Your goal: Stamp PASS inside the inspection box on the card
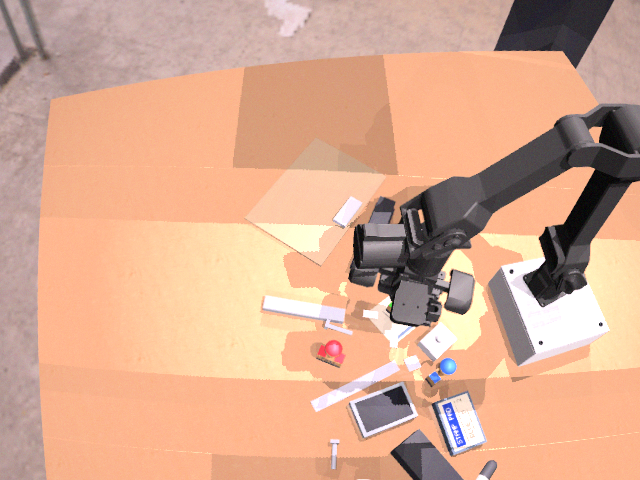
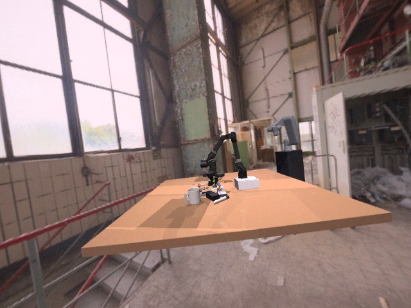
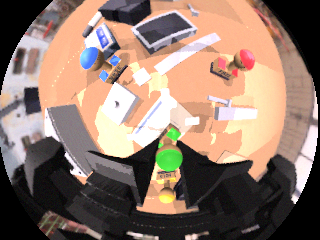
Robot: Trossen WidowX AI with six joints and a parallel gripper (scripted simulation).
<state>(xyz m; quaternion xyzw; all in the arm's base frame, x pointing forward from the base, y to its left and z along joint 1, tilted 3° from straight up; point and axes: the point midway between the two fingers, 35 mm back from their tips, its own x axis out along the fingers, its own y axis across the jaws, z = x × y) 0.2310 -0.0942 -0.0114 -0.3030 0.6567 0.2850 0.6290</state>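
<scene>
My gripper tip is right at the green-knobbed stamp. Round my gripper tip: white card (3 cm below, 1 cm to the left); then white box (9 cm to the left, 3 cm behind, 1 cm below); then yellow stamp (8 cm to the right, 6 cm behind, 1 cm below).
</scene>
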